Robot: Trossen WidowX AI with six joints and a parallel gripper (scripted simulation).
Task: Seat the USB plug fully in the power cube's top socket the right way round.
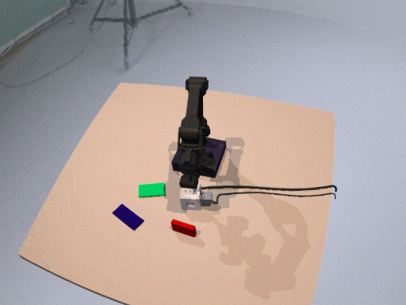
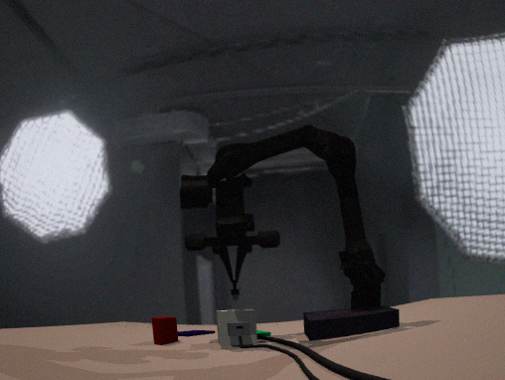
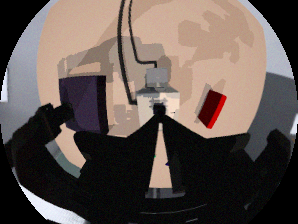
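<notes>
Right now my gripper tip is 2 cm above the dark USB plug. Also, from my gripper tip: flat blue block: 25 cm to the right, 17 cm ahead, 13 cm below; green block: 21 cm to the right, 13 cm below; red block: 16 cm ahead, 11 cm below.
</notes>
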